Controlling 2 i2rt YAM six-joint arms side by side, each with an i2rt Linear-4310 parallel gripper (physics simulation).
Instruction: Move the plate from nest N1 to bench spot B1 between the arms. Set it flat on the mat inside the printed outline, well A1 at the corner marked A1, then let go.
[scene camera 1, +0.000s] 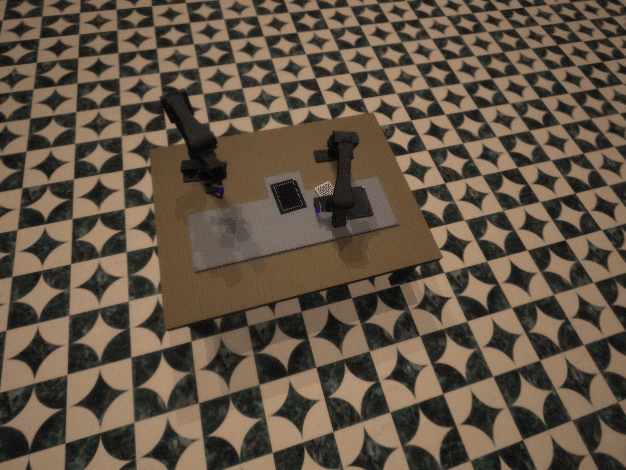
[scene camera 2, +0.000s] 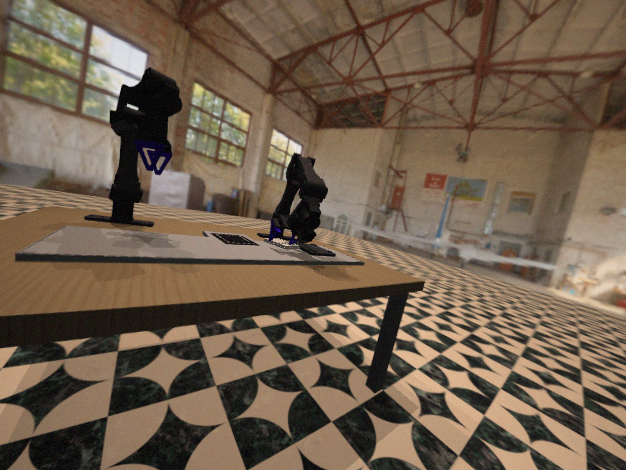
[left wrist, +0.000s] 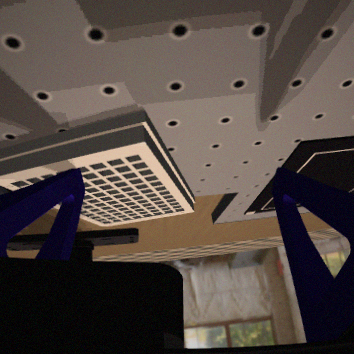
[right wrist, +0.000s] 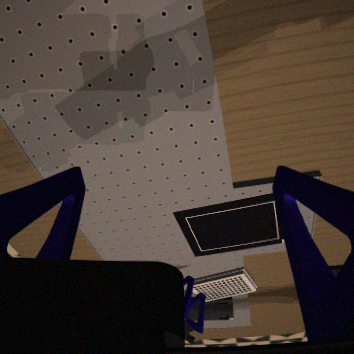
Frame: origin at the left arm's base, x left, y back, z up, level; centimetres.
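Seen in the pictures: left gripper, fingertip midpoint: (scene camera 1: 323, 203) (scene camera 2: 279, 242) (left wrist: 177, 177) (right wrist: 197, 285); right gripper, fingertip midpoint: (scene camera 1: 221, 188) (scene camera 2: 154, 172) (right wrist: 178, 176); left arm's base at its link origin: (scene camera 1: 333, 155) (scene camera 2: 276, 237); right arm's base at its link origin: (scene camera 2: 121, 222).
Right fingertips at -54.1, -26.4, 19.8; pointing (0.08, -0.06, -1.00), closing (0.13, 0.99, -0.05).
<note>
Offsets run from my right fingertips to a thing's middle, as dx, dy, dz. Level surfaces: height alone.
The pale gridded plate @[+46.1, +2.0, -17.8] (scene camera 1: 324, 189) (scene camera 2: 281, 243) (left wrist: 137, 187) (right wrist: 225, 286) lies between the black mat and a dark rectangular block @[+58.5, -3.7, -17.6] (scene camera 1: 361, 202) (scene camera 2: 317, 249), turned askew to the bench board. Whether any of it rests on a nest is hidden. My left gripper (scene camera 1: 318, 204) (left wrist: 177, 177) (right wrist: 197, 285) is open beside the plate; one finger overlaps the plate in the left wrist view. The black mat @[dz -18.3] (scene camera 1: 288, 195) (scene camera 2: 235, 238) (left wrist: 295, 167) (right wrist: 235, 227) bears a thin printed outline; its A1 mark is not legible. My right gripper (scene camera 1: 217, 192) (scene camera 2: 155, 169) (right wrist: 178, 176) is open and raised, away from the plate.
The grey perforated bench board @[dz -18.5] (scene camera 1: 283, 237) (scene camera 2: 101, 247) (left wrist: 210, 65) (right wrist: 150, 165) lies on a wooden table @[dz -19.8] (scene camera 1: 242, 290) (scene camera 2: 202, 283). The left arm (scene camera 1: 343, 172) (scene camera 2: 305, 197) reaches over the board near the dark block. The right arm (scene camera 1: 187, 121) (scene camera 2: 146, 101) stands at the other end.
</note>
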